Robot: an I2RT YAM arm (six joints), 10 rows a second.
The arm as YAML. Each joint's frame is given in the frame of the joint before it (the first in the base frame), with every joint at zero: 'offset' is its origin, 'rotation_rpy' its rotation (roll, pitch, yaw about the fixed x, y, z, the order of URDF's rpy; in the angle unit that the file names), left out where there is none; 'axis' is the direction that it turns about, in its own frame. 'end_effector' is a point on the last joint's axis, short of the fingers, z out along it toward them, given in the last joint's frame.
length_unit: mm
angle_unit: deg
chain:
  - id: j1
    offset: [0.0, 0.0, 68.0]
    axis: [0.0, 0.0, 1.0]
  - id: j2
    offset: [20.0, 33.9, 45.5]
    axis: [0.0, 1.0, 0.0]
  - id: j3
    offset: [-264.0, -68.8, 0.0]
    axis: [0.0, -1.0, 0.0]
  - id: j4
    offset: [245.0, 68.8, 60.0]
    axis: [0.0, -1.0, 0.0]
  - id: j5
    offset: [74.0, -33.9, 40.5]
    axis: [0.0, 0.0, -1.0]
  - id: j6
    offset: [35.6, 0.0, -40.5]
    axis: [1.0, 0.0, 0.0]
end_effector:
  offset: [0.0, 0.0, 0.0]
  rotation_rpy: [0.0, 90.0, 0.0]
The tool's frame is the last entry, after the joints.
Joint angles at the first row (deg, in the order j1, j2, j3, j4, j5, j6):
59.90, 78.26, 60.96, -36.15, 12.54, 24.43
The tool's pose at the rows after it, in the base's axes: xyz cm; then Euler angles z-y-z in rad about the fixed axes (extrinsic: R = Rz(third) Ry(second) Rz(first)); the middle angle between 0 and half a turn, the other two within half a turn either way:
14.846 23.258 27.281 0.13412 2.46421 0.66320
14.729 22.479 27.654 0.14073 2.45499 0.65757
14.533 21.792 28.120 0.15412 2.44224 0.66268
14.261 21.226 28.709 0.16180 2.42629 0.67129
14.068 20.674 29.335 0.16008 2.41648 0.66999
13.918 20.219 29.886 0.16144 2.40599 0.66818
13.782 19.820 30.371 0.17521 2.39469 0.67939
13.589 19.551 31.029 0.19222 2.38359 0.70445
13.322 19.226 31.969 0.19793 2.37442 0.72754
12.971 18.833 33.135 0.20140 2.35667 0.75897
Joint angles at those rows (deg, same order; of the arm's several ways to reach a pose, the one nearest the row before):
59.12, 76.54, 60.39, -36.97, 13.05, 24.44
58.47, 74.70, 59.73, -37.57, 13.01, 24.43
58.02, 72.85, 59.26, -38.09, 12.75, 24.44
57.84, 71.12, 59.15, -38.70, 12.57, 24.14
57.54, 69.69, 59.49, -39.86, 12.57, 23.74
57.27, 68.53, 59.84, -40.75, 12.61, 23.56
56.96, 67.44, 60.07, -41.27, 12.14, 23.48
56.87, 66.57, 60.83, -42.03, 11.27, 23.16
56.87, 65.72, 62.31, -43.66, 10.47, 22.39
56.91, 64.65, 64.07, -45.24, 9.44, 21.12

